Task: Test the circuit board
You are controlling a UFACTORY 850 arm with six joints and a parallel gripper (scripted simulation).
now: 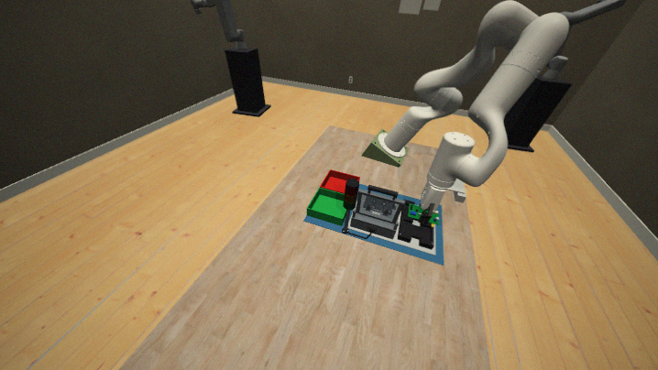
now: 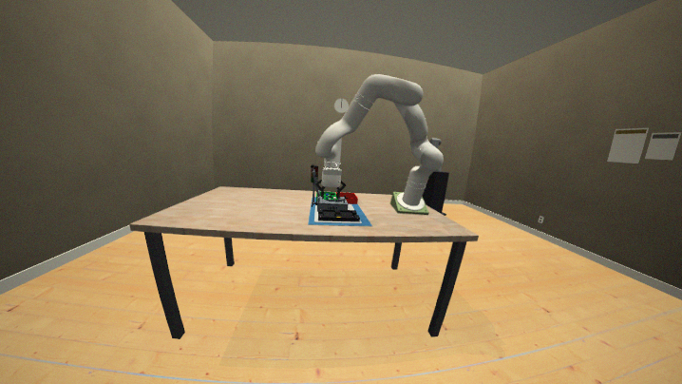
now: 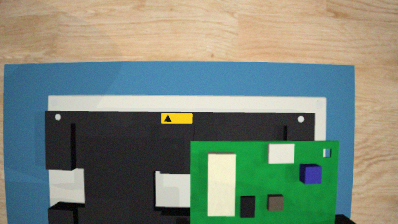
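My gripper is now 11 cm past the small black part, 10 cm to the left of it and 4 cm above it. The rest, counted from my hand: green bin 37 cm to the right, 11 cm below, 4 cm behind; tester lid 18 cm to the right, 6 cm ahead, 6 cm above; green circuit board right at my hand.
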